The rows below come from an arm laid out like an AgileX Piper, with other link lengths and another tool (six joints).
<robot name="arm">
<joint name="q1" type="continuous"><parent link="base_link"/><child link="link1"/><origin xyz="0 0 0.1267" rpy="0 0 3.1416"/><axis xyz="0 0 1"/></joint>
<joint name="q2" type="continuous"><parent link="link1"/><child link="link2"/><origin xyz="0 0 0" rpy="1.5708 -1.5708 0"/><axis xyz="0 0 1"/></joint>
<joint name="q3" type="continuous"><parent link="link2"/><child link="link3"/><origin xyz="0.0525 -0.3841 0" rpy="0 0 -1.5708"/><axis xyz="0 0 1"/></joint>
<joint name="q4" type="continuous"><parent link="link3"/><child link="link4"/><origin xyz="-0.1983 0.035 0" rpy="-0.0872 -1.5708 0"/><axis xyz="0 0 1"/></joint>
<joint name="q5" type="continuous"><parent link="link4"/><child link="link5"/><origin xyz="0 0 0" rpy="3.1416 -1.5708 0"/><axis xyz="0 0 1"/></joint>
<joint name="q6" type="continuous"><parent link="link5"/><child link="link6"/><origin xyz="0.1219 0 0" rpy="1.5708 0 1.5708"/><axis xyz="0 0 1"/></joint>
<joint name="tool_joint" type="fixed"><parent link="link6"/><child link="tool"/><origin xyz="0.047 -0.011 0.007" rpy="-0.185 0 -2.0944"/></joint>
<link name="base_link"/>
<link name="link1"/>
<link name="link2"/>
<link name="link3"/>
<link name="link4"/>
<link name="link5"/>
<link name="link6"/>
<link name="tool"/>
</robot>
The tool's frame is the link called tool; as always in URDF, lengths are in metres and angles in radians. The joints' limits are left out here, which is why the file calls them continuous.
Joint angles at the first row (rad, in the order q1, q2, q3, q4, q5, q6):
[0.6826 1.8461 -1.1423 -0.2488 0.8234 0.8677]
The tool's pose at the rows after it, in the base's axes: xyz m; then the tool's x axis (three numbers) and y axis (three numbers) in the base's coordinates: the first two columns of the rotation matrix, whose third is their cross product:
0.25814 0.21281 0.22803 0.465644 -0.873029 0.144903 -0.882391 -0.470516 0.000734
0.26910 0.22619 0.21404 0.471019 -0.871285 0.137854 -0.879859 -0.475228 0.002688
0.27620 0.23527 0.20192 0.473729 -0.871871 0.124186 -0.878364 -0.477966 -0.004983
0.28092 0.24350 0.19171 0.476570 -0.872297 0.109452 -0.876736 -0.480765 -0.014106
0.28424 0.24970 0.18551 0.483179 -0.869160 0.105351 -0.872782 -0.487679 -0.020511
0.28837 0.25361 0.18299 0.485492 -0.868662 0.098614 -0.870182 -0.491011 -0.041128
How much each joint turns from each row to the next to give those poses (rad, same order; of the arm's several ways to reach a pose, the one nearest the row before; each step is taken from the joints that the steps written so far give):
[0.0105 0.0850 -0.0723 0.0011 -0.0200 0.0058]
[0.0065 0.0563 -0.0387 0.0057 -0.0177 0.0011]
[0.0021 0.0381 -0.0148 0.0089 -0.0344 0.0000]
[0.0041 0.0300 -0.0099 0.0103 -0.0330 -0.0001]
[0.0059 0.0209 -0.0130 0.0007 -0.0153 0.0001]
[0.0000 0.0090 -0.0086 -0.0009 -0.0225 0.0000]

